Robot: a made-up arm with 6 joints. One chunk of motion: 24 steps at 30 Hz.
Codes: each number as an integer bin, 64 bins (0 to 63) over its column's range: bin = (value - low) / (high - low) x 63, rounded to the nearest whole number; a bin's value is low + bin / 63 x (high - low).
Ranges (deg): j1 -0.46..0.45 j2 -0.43..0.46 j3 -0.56..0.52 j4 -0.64..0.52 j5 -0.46..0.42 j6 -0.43..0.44
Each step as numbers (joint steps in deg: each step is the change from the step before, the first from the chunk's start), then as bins.
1 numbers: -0.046 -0.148 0.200 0.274 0.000 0.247
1 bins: 29 20 44 50 33 49
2 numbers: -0.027 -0.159 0.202 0.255 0.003 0.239
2 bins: 30 19 44 49 33 48
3 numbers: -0.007 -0.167 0.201 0.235 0.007 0.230
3 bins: 31 19 44 48 33 48
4 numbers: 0.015 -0.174 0.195 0.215 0.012 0.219
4 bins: 33 18 44 46 34 47
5 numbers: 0.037 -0.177 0.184 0.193 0.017 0.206
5 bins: 34 18 43 45 34 46
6 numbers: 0.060 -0.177 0.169 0.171 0.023 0.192
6 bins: 36 18 43 44 35 45
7 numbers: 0.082 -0.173 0.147 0.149 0.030 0.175
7 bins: 38 18 41 43 35 44
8 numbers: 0.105 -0.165 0.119 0.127 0.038 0.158
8 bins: 39 19 40 42 36 43
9 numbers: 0.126 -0.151 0.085 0.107 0.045 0.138
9 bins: 41 20 38 41 36 41
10 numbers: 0.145 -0.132 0.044 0.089 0.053 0.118
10 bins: 42 21 35 40 37 40
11 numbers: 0.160 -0.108 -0.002 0.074 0.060 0.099
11 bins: 43 23 33 39 37 38
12 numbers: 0.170 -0.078 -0.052 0.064 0.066 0.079
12 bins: 44 25 30 38 38 37
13 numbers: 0.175 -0.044 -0.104 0.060 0.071 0.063
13 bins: 44 27 27 38 38 36
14 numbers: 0.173 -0.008 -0.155 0.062 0.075 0.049
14 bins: 44 30 24 38 38 35
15 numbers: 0.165 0.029 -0.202 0.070 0.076 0.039
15 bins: 43 32 21 39 38 34
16 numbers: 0.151 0.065 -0.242 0.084 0.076 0.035
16 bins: 42 35 19 39 38 34
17 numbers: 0.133 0.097 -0.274 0.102 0.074 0.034
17 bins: 41 37 17 40 38 34
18 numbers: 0.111 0.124 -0.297 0.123 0.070 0.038
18 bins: 40 39 15 41 38 34
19 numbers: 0.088 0.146 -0.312 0.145 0.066 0.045
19 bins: 38 41 14 43 38 34
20 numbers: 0.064 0.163 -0.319 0.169 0.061 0.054
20 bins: 36 42 14 44 37 35
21 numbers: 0.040 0.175 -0.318 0.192 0.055 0.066
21 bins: 35 43 14 45 37 36
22 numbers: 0.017 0.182 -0.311 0.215 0.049 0.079
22 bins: 33 43 15 46 36 37
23 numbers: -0.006 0.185 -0.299 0.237 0.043 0.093
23 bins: 31 44 15 48 36 38
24 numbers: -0.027 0.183 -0.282 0.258 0.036 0.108
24 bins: 30 43 16 49 36 39
